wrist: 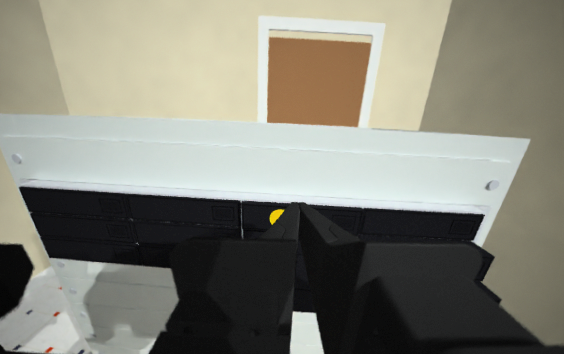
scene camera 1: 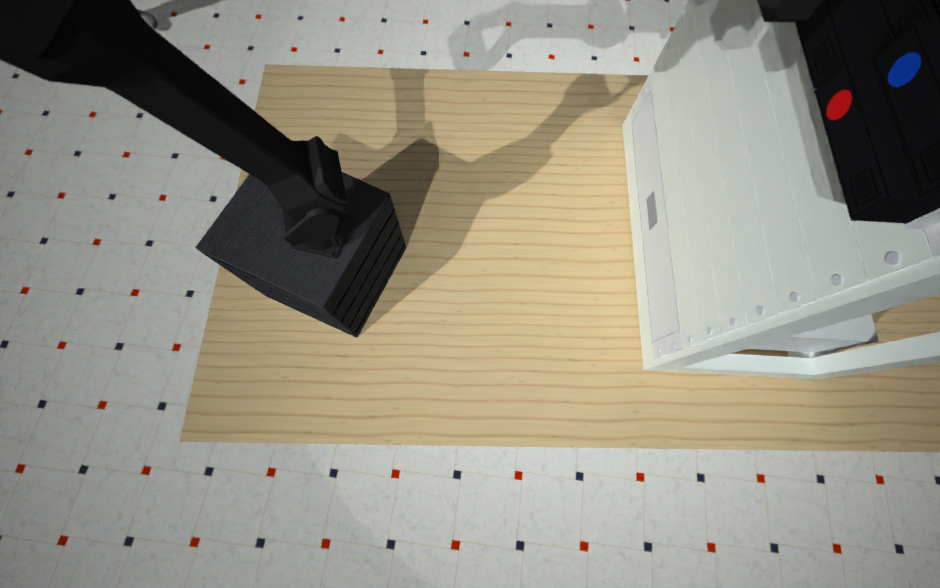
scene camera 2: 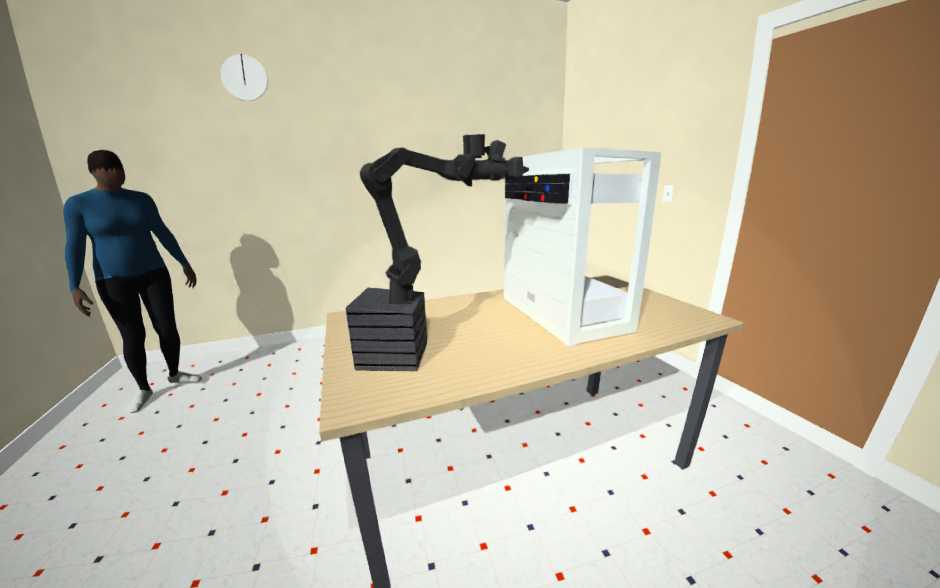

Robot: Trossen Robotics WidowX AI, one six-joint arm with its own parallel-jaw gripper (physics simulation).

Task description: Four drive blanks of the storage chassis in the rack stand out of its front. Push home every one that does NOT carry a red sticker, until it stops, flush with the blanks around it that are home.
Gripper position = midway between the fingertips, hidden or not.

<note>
I see my gripper (scene camera 2: pixel 528 169) and a white rack (scene camera 1: pixel 772 204).
The white rack is seen too in scene camera 2 (scene camera 2: pixel 546 234). My gripper also shows in the wrist view (wrist: pixel 297 208).
</note>
